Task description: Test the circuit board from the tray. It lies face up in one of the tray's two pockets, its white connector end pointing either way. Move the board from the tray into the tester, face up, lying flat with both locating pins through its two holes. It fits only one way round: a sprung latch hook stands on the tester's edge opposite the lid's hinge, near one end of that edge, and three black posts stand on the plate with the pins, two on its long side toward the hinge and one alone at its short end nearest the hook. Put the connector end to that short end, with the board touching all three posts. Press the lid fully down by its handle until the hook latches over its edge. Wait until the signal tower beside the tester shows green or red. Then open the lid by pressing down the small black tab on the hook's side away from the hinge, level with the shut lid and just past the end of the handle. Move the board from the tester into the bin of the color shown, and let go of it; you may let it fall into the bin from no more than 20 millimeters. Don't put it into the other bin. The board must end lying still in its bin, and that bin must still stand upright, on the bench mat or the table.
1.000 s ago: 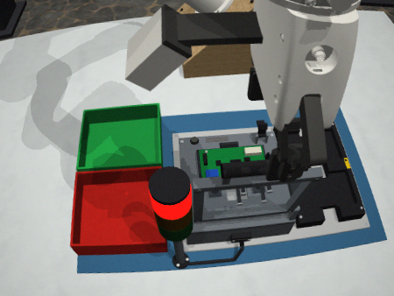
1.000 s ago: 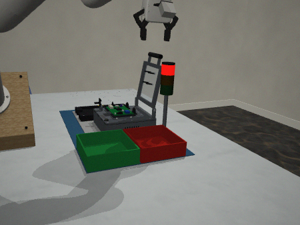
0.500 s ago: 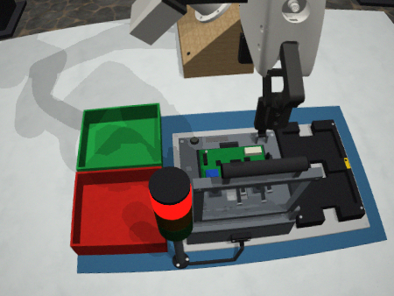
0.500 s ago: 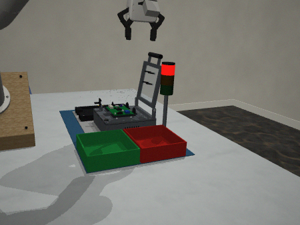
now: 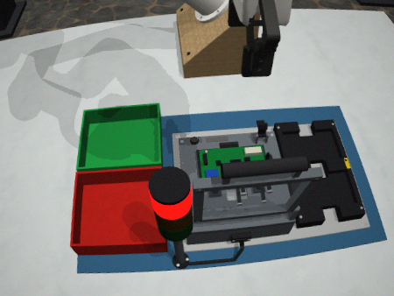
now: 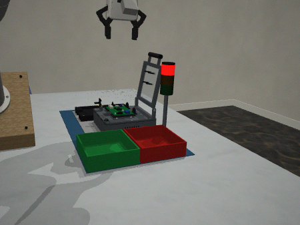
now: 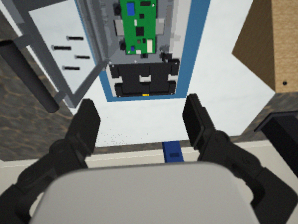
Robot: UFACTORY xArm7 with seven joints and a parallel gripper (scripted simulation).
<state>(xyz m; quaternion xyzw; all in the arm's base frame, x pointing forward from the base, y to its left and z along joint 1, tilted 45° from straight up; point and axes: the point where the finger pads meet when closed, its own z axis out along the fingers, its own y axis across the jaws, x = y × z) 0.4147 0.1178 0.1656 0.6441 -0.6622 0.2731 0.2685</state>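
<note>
Right now my hand is 260 mm above the green circuit board. Also, from my hand: tester plate 10 mm to the left, 260 mm below; then tester lid 110 mm ahead, 150 mm below; then latch hook 60 mm behind, 60 mm to the left, 240 mm below.
</note>
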